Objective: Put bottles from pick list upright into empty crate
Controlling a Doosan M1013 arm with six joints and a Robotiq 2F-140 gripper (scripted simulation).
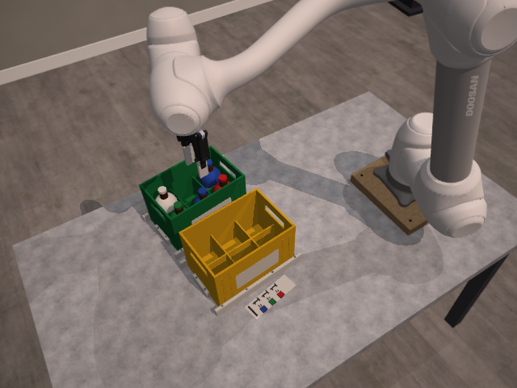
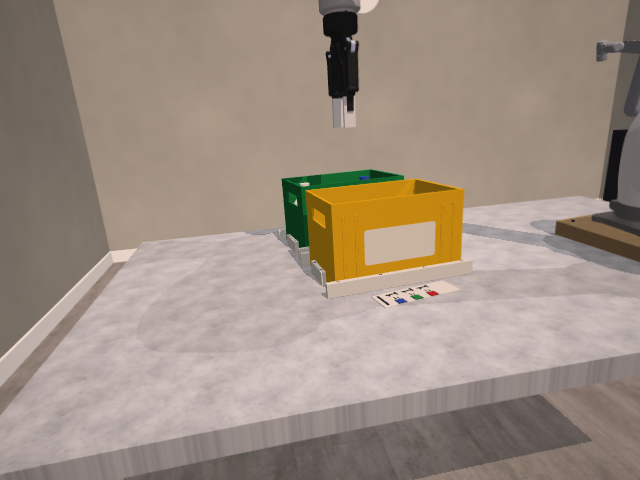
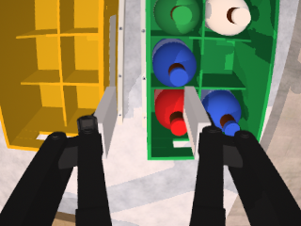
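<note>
The blue bottle is 240 mm below my hand, 50 mm to the right of it and 10 mm behind it. Round my hand: green bottle 240 mm below, 70 mm ahead, 20 mm to the right; then green crate 250 mm below, 90 mm to the right; then red-capped bottle 240 mm below, 90 mm behind, 70 mm to the right.
</note>
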